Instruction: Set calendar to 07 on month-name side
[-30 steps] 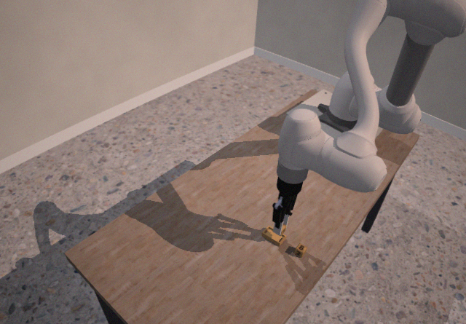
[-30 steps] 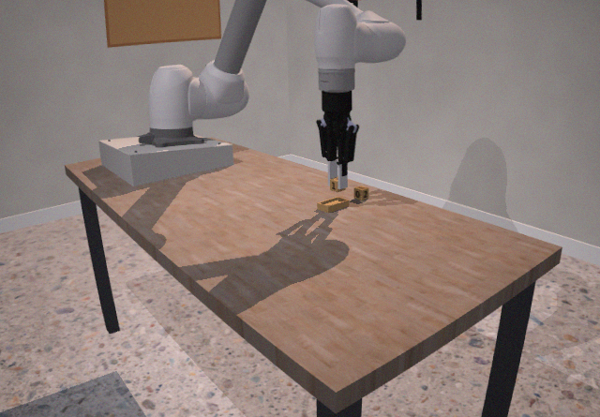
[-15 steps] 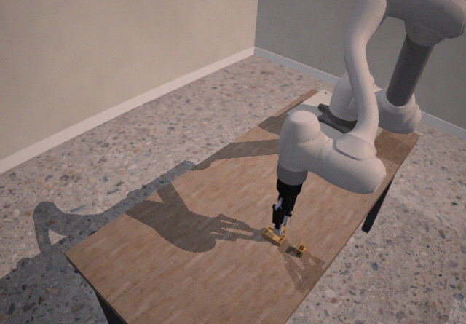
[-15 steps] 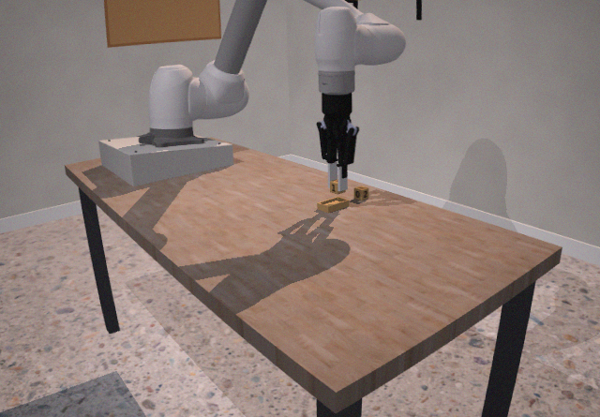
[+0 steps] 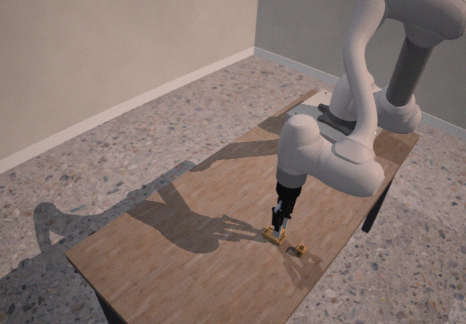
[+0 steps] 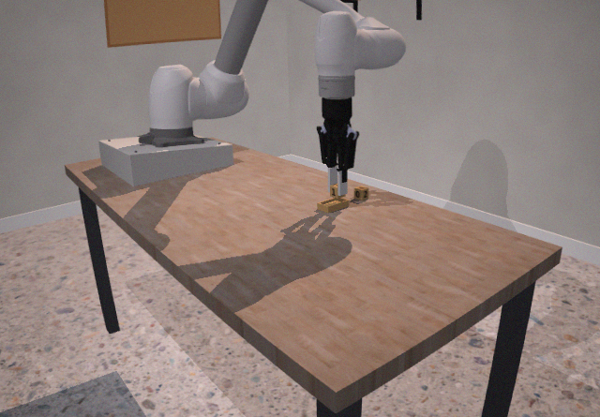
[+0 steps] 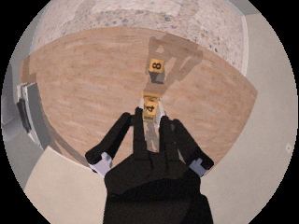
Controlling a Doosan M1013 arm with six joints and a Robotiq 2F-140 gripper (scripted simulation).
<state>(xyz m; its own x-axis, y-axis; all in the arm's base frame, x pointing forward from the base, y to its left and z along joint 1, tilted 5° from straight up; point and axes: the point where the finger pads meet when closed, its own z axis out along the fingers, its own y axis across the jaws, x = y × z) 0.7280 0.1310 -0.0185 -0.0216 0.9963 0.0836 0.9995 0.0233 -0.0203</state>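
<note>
Now: hand 6 cm above the tray and 2 cm to the left of it.
</note>
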